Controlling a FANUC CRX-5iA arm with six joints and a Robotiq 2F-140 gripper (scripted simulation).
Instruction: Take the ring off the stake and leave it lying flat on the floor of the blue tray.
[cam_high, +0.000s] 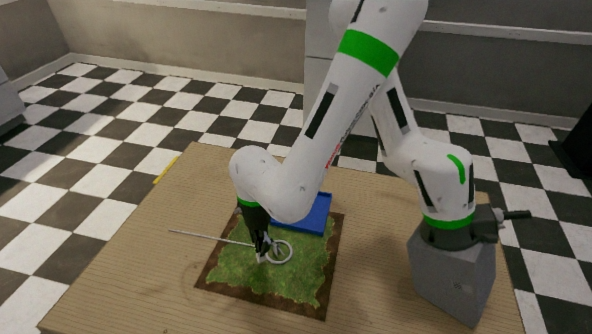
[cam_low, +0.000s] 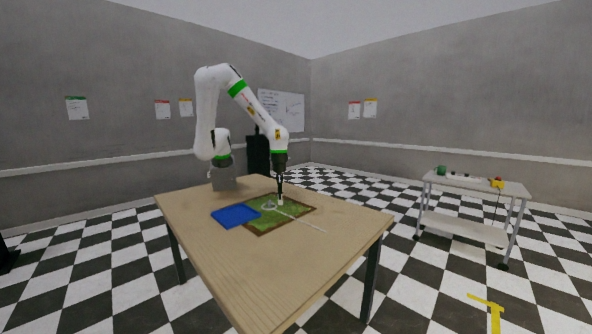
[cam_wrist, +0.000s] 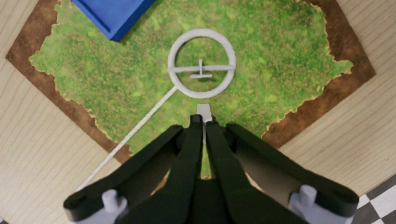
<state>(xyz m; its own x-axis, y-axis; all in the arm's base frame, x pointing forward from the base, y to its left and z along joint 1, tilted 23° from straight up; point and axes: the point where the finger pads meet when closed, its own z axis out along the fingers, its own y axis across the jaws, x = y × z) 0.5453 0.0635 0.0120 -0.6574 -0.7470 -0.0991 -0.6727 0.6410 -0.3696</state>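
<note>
The white stake is 4 cm to the right of my hand, 4 cm behind it and 3 cm below it. Also, from my hand: blue tray 24 cm to the right, 9 cm behind, 4 cm below; green grass mat 7 cm to the right, 6 cm below, 3 cm behind.
</note>
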